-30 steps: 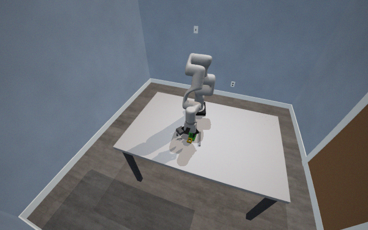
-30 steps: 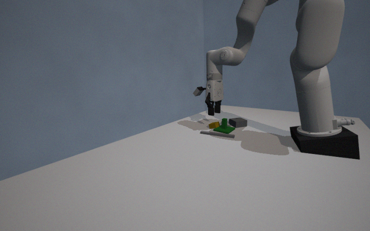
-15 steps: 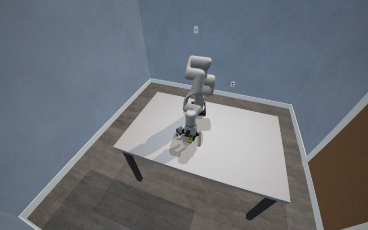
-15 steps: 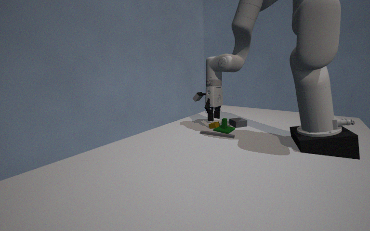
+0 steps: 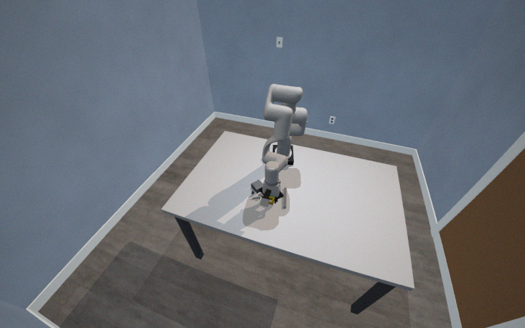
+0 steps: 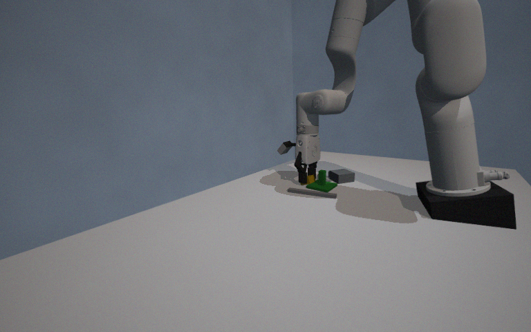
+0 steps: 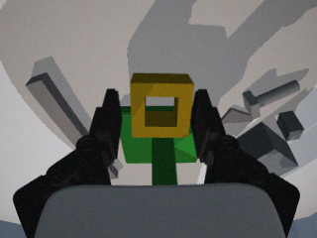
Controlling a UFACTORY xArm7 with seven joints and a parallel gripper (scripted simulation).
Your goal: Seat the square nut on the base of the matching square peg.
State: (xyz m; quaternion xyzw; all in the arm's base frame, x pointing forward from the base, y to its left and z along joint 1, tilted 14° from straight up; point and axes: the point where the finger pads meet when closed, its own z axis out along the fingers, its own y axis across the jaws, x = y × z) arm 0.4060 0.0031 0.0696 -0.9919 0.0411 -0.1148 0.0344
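My gripper is now 60 mm past the green base and 10 mm above it. Also, from my hand: bolt: 90 mm to the right, 30 mm below, 10 mm behind; grey block: 110 mm to the right, 90 mm behind, 20 mm below; long grey bar: 80 mm to the left, 50 mm behind, 30 mm below.
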